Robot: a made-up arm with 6 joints.
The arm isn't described. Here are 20 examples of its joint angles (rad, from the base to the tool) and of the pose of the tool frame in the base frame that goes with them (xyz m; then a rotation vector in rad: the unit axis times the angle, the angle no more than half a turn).
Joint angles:
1: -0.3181 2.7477 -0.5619 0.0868 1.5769 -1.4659
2: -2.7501 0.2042 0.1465 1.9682 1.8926 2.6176
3: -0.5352 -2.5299 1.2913 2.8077 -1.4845 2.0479
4: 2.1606 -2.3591 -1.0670 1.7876 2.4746 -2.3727
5: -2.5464 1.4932 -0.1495 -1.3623 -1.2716 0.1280
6: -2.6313 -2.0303 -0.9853 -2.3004 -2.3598 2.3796
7: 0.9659 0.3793 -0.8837 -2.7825 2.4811 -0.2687
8: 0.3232 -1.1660 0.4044 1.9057 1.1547 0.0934
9: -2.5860 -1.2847 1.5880 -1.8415 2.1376 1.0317
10: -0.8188 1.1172 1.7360 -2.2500 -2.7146 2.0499
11: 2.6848 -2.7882 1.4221 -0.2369 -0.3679 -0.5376
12: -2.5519 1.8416 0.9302 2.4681 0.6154 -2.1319
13: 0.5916 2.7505 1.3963 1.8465 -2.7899 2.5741
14: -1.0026 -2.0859 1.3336 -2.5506 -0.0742 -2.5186
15: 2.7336 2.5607 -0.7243 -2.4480 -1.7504 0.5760
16: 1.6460 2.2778 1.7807 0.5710 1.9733 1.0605
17: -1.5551 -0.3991 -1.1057 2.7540 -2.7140 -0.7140
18: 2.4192 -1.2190 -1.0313 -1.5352 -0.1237 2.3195
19: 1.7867 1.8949 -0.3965 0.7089 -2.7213 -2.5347
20: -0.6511 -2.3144 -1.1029 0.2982 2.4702 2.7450
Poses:
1: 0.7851 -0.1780 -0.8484 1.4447 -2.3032 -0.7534
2: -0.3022 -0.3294 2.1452 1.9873 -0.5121 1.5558
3: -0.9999 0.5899 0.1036 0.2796 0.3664 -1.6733
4: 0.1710 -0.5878 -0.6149 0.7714 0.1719 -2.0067
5: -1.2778 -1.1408 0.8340 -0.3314 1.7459 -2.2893
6: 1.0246 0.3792 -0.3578 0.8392 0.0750 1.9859
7: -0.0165 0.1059 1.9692 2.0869 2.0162 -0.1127
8: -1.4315 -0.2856 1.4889 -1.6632 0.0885 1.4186
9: 0.6949 0.4429 1.3990 -1.1329 2.1012 1.3783
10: 0.7699 -0.6537 0.5581 0.0388 -0.9176 -2.7160
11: 0.9168 -0.5855 -0.2908 1.9099 0.2206 1.3050
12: -1.0501 -0.8303 -0.3586 2.2857 0.3820 -0.7312
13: -0.0475 -0.0239 -0.6093 0.3859 0.9213 1.0463
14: -0.6966 1.1911 0.6691 -0.6365 -0.2734 0.1874
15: -1.1082 0.2448 -0.5634 1.2241 2.1990 -0.8805
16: -0.1832 0.2640 -0.3290 -0.5148 -0.4815 2.3350
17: 0.0238 0.8433 1.6668 0.9877 -0.8467 0.9631
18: 1.0872 -1.1338 0.5139 1.9561 -1.9463 1.3148
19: -0.3887 1.3981 0.3332 0.6400 1.2428 -1.0142
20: -0.5197 0.5066 -0.5979 -1.0429 0.2026 1.6202
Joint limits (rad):
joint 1: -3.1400..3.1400
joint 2: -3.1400..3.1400
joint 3: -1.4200..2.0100
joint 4: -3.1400..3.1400
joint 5: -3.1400..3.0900
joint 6: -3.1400..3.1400
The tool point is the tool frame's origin. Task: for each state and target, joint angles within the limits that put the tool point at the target. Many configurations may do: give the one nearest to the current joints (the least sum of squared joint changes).
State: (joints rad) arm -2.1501 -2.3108 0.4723 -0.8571 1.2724 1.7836
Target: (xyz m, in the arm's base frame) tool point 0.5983 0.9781 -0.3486
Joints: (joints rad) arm -2.1385 -2.5840 0.7439 -0.8334 1.4248 1.7879
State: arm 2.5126 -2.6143 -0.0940 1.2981 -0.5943 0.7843
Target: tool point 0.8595 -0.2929 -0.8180
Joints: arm 2.8026 -2.3619 -0.4905 1.2446 -0.8715 0.7597
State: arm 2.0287 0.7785 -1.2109 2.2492 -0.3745 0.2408
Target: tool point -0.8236 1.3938 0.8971
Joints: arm 2.0665 1.7036 -0.8922 2.2704 -0.4305 0.2352
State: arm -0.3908 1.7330 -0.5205 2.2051 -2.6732 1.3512
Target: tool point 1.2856 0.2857 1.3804
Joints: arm 0.2325 1.1219 -0.4595 2.3039 -2.3640 1.3557
